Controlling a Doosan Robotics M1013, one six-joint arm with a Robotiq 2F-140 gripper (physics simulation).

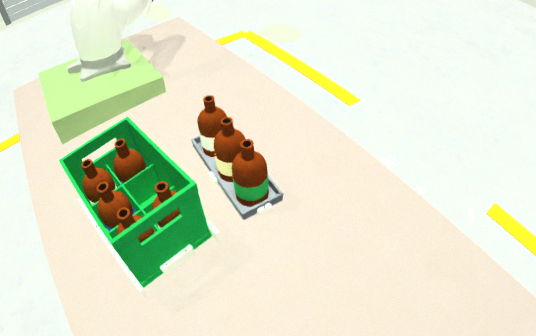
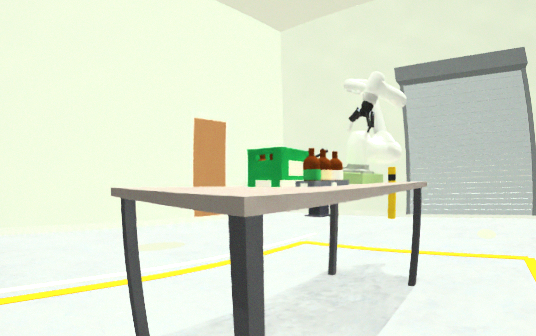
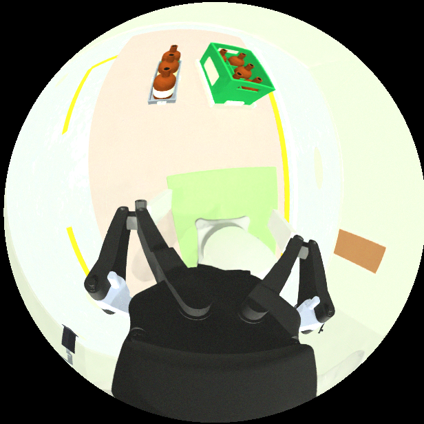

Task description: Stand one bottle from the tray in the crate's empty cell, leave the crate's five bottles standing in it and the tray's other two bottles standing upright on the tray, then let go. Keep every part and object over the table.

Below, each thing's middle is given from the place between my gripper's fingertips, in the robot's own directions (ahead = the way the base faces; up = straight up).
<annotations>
My gripper is now 470 mm short of the cream-labelled bottle [image 1: 226,144], 210 mm above it and 110 mm to the right of it. Round my hand: green-labelled brown bottle [image 1: 249,168] (560 mm ahead, 210 mm below, 120 mm to the left).
</annotations>
